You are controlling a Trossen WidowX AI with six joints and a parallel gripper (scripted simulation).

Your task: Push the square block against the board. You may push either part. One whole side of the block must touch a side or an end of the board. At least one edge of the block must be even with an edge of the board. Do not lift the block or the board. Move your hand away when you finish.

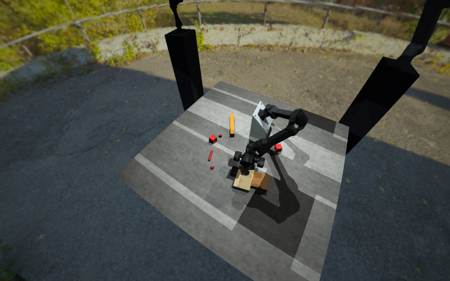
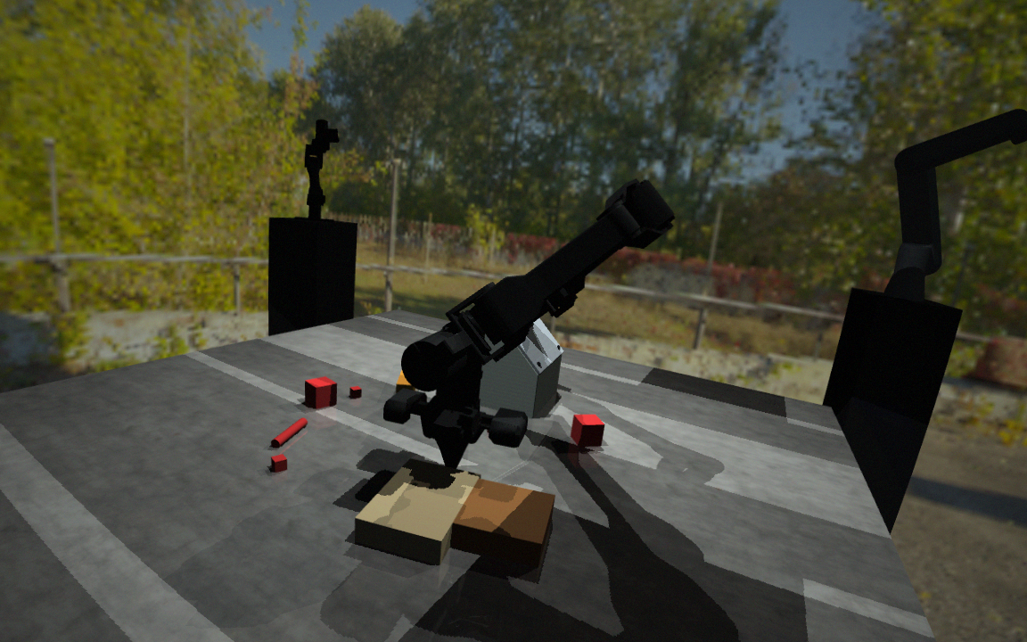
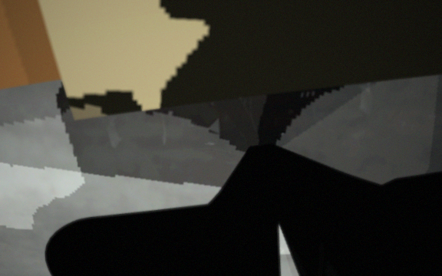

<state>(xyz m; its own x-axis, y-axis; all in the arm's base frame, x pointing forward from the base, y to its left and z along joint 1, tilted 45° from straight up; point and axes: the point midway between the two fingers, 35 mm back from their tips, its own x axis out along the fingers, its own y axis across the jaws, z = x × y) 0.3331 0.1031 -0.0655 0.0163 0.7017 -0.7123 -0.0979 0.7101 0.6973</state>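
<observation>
My gripper tip is now 8 cm short of the brown square block, 11 cm to the right of it and 1 cm below it. Round my gripper tip: orange bar (30 cm behind, 24 cm to the right, 1 cm above); then red rod (3 cm ahead, 26 cm to the right); then tan board (10 cm ahead, 1 cm to the left, 1 cm above).
</observation>
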